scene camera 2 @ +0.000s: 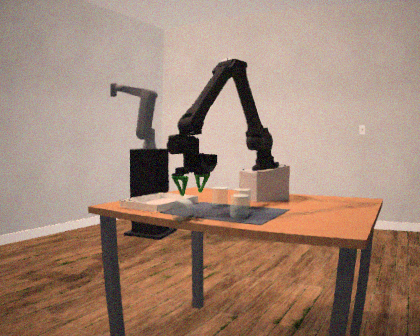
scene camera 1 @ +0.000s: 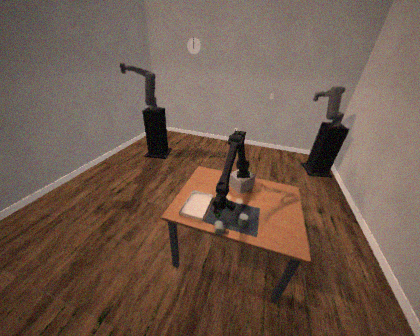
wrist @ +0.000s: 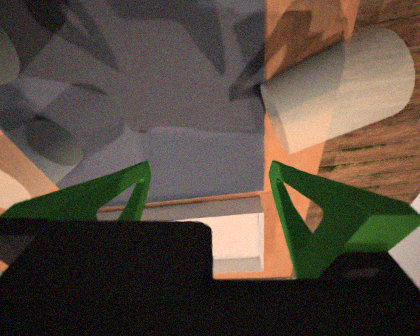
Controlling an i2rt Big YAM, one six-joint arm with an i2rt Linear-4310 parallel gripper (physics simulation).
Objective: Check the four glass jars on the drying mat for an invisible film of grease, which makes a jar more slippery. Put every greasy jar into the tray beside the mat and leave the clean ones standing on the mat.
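Places are measured from the arm's base along level axes (x ahead, y left, z up), in millimetres.
Pixels of known places: gripper, fingertip midpoint: (scene camera 2: 191, 194) (scene camera 1: 219, 213) (wrist: 209, 167); arm's base, origin of the base link: (scene camera 2: 266, 168) (scene camera 1: 243, 174).
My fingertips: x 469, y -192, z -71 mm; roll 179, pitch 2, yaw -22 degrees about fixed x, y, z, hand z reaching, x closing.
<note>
For each thing: its top centre in the pictures, then the offset to it from my fingertips. Level surfaces: height alone.
- glass jar, middle of its top: (wrist: 344, 114) (scene camera 2: 182, 200) (scene camera 1: 219, 224) 98 mm ahead, 4 mm left, 9 mm down
- drying mat, its level: 72 mm down
- front-right jar, middle of its top: (scene camera 2: 239, 195) (scene camera 1: 243, 216) 4 mm ahead, 184 mm left, 4 mm up
- back-right jar, middle of its top: (scene camera 2: 242, 189) (scene camera 1: 239, 201) 166 mm back, 153 mm left, 4 mm up
- back-left jar, middle of its top: (scene camera 2: 220, 187) 193 mm back, 51 mm left, 4 mm up
- tray, middle of its top: (wrist: 181, 252) (scene camera 2: 160, 197) (scene camera 1: 197, 202) 139 mm back, 200 mm right, 45 mm down
- table, its level: 75 mm down
One glass jar (scene camera 1: 219, 226) (scene camera 2: 185, 210) (wrist: 345, 87) lies tipped on its side at the table's front edge, beside the drying mat (scene camera 1: 252, 227) (scene camera 2: 270, 215) (wrist: 190, 100). In the wrist view it reaches over the floor. The front-right jar (scene camera 1: 243, 218) (scene camera 2: 240, 206) and the back-right jar (scene camera 1: 239, 201) (scene camera 2: 243, 191) stand upright. The back-left jar (scene camera 2: 220, 195) (wrist: 54, 142) stands upright; the arm hides it in scene camera 1. My gripper (scene camera 1: 222, 212) (scene camera 2: 192, 192) (wrist: 209, 167) is open and empty, pointing down above the mat's tray side. The tray (scene camera 1: 196, 205) (scene camera 2: 150, 204) (wrist: 235, 235) is white and empty. Grease is not visible.
The arm's pale base block (scene camera 1: 243, 183) (scene camera 2: 272, 184) stands at the back of the table (scene camera 1: 280, 215) (scene camera 2: 330, 215). The tipped jar lies right by the front edge. Two other arms on black pedestals (scene camera 1: 156, 132) (scene camera 1: 326, 149) stand away from the table.
</note>
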